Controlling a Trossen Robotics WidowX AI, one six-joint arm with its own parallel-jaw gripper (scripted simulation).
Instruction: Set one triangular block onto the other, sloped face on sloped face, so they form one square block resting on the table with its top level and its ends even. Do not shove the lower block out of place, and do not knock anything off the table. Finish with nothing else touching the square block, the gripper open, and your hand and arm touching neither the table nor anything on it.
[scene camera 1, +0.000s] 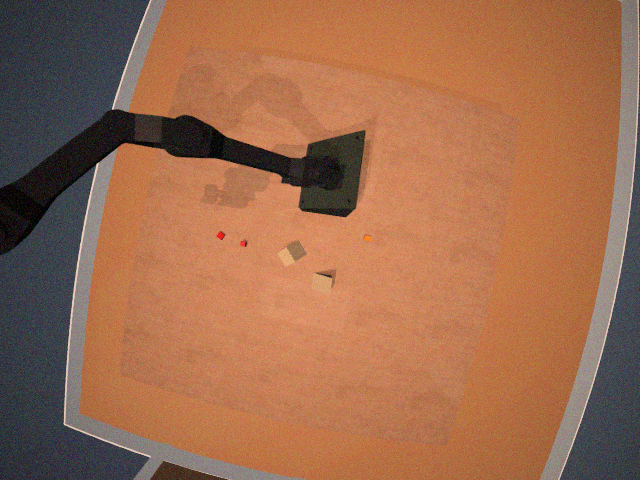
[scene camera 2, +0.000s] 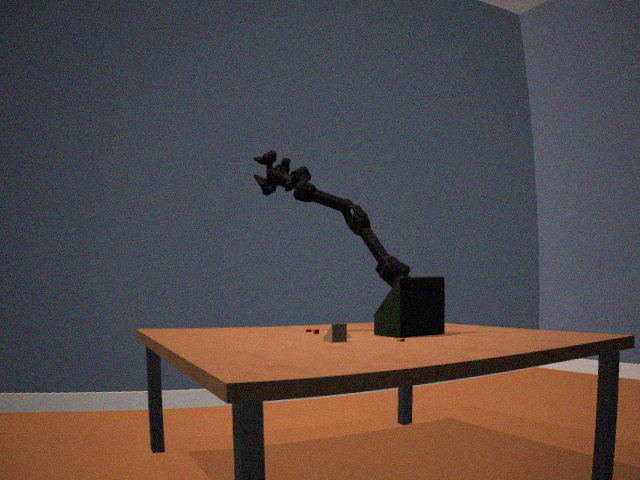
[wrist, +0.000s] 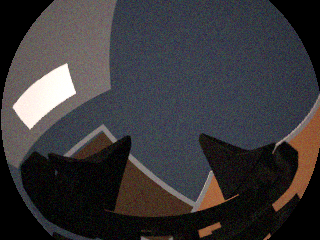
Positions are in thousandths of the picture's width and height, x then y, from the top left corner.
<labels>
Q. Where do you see my gripper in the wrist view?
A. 520, 577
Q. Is my gripper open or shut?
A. Open.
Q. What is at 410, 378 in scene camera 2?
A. My gripper.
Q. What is my gripper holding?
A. Nothing.
</labels>
